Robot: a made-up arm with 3 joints. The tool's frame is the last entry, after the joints.
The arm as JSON. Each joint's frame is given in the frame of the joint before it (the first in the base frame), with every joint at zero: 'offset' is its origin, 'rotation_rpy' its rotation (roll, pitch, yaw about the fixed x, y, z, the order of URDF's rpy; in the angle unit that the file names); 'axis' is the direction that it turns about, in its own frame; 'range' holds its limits. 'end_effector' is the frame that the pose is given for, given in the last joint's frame.
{
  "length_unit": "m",
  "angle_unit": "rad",
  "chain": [
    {
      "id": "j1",
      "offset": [
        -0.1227,
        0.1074,
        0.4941
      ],
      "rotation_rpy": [
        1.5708,
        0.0,
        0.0
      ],
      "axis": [
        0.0,
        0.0,
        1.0
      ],
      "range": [
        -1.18,
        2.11
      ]
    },
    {
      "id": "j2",
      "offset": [
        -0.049,
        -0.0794,
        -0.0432
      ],
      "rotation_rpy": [
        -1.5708,
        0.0,
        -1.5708
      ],
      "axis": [
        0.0,
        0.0,
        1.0
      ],
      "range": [
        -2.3,
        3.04
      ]
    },
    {
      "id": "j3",
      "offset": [
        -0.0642,
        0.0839,
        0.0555
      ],
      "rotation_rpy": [
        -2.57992,
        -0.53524,
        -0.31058
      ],
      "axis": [
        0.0,
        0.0,
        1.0
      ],
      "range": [
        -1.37,
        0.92
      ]
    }
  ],
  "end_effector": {
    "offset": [
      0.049,
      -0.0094,
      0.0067
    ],
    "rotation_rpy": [
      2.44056,
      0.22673,
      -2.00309
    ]
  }
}
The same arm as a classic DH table. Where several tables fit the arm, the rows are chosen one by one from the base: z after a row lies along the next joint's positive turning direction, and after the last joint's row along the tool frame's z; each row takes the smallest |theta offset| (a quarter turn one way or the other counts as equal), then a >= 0, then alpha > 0; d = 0 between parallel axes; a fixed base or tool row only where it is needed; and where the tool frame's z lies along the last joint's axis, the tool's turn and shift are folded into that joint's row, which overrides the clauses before.
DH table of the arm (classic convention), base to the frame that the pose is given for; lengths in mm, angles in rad. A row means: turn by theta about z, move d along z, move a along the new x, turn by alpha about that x. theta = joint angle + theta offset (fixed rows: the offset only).
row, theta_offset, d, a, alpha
base (fixed), 0.0000, 494.1, -122.7, 1.5708
j1, -1.5708, -150.6, 79.4, -1.5708
j2, -0.9917, -1.8, -105.4, -2.3862
j3, 0.0392, -53.5, 24.1, -2.4108
tool (fixed), 2.7981, -65.5, 0.0, 0.0000
Joint limits (rad, base to tool): -1.1800..2.1100 -2.3000..3.0400 -1.3700..0.9200

